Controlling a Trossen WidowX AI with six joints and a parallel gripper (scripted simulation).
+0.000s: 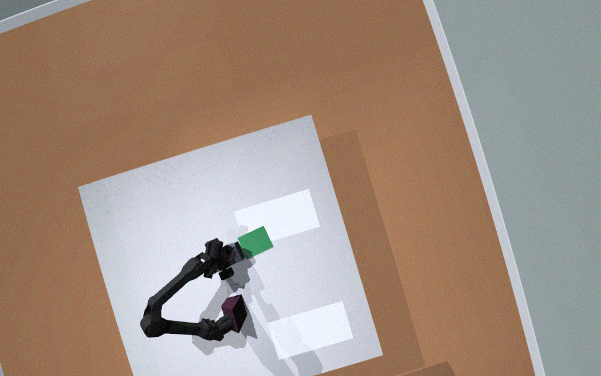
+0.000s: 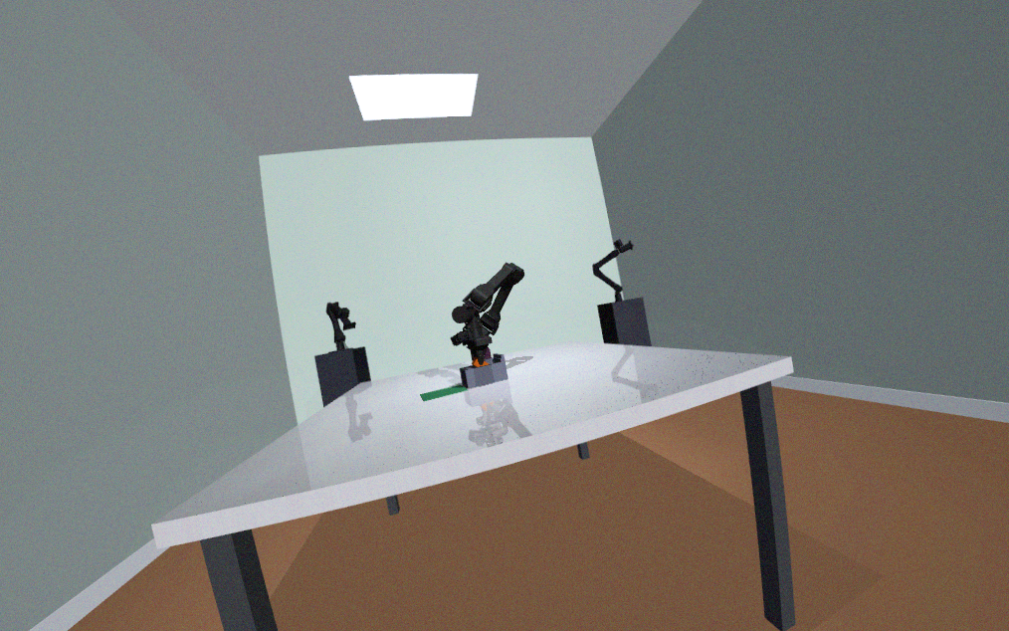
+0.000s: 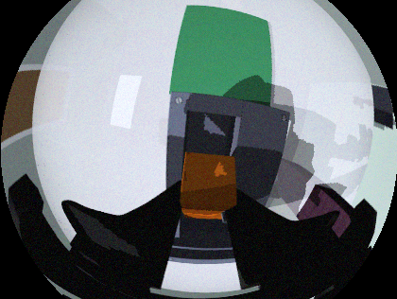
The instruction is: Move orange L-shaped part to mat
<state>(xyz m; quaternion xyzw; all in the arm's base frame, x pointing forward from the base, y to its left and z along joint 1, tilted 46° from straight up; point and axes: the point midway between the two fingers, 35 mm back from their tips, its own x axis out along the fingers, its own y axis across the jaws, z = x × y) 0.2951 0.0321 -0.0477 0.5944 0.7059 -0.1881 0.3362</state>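
Right now my gripper tip is 14 cm to the left of the green mat, 8 cm above it and 2 cm short of it. Also, from my gripper tip: orange L-shaped part (3 cm to the left, 3 cm below, 2 cm behind).
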